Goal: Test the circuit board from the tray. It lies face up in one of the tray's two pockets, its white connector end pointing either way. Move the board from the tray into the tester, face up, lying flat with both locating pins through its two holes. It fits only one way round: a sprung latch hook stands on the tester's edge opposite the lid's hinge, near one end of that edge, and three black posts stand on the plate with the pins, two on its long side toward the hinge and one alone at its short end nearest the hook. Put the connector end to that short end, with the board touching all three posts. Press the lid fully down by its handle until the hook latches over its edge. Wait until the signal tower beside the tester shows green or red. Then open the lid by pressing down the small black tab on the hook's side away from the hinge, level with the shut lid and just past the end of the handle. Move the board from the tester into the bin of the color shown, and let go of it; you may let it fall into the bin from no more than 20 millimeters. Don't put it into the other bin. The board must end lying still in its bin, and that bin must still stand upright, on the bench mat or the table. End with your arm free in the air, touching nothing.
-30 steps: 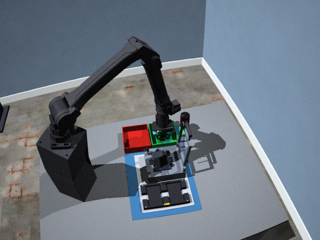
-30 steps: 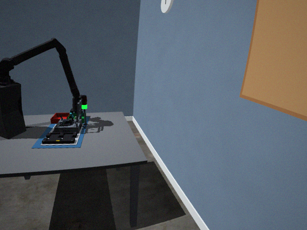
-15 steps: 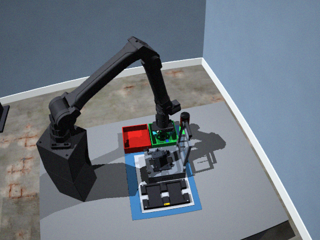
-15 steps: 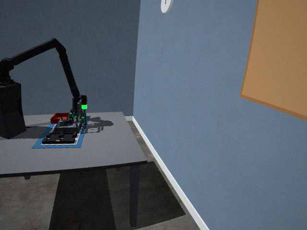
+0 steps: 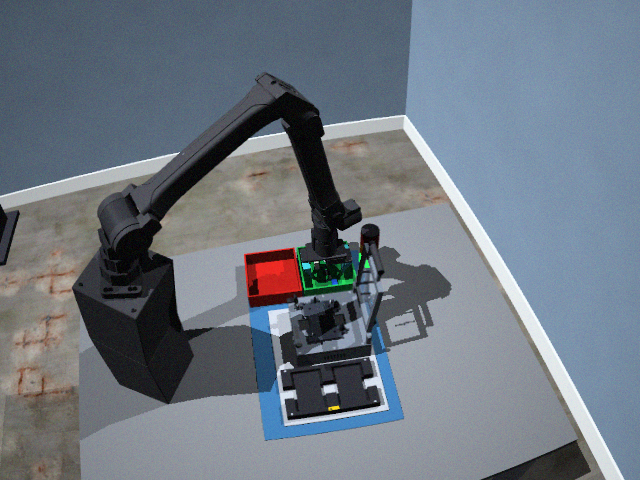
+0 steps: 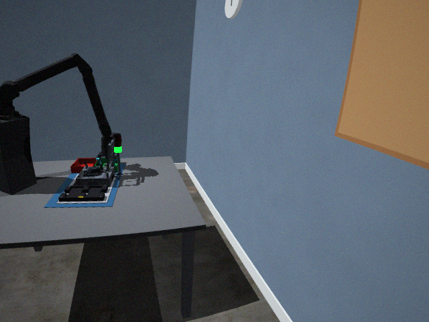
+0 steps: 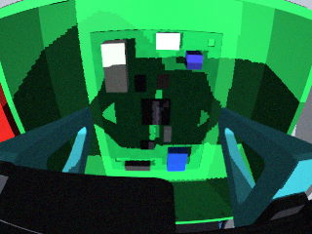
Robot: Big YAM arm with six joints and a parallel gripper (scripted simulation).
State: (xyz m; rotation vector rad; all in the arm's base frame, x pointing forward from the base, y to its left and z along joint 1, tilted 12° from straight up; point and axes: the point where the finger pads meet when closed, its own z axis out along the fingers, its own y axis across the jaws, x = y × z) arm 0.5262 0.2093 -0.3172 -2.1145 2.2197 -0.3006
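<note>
The green bin is right at my hand. Also, from my hand: red bin 15 cm behind, 1 cm to the left; then green circuit board 1 cm below; then black latch hook 11 cm behind, 13 cm to the right, 7 cm above.
</note>
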